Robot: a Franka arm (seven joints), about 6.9 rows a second.
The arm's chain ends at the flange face. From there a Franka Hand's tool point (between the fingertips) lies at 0.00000 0.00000 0.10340 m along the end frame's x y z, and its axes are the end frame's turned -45 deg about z.
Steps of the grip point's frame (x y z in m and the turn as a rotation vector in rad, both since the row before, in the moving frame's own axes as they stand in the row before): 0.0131, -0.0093, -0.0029, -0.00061, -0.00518, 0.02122; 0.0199, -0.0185, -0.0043, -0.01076, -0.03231, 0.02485; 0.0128, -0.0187, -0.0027, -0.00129, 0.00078, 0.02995; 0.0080, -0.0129, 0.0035, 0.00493, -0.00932, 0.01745; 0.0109, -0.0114, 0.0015, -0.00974, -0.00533, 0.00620; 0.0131, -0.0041, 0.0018, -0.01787, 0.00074, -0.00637
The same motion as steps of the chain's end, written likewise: 0.0030, -0.0163, -0.0029, -0.00409, -0.00323, 0.02122; 0.0026, -0.0303, -0.0042, -0.03046, -0.01524, 0.02485; -0.0043, -0.0223, -0.0027, -0.00036, 0.00146, 0.02995; -0.0024, -0.0151, 0.0035, -0.00310, -0.01008, 0.01745; -0.0007, -0.0169, 0.0015, -0.01066, 0.00312, 0.00620; 0.0050, -0.0134, 0.0018, -0.01211, 0.01316, -0.00637
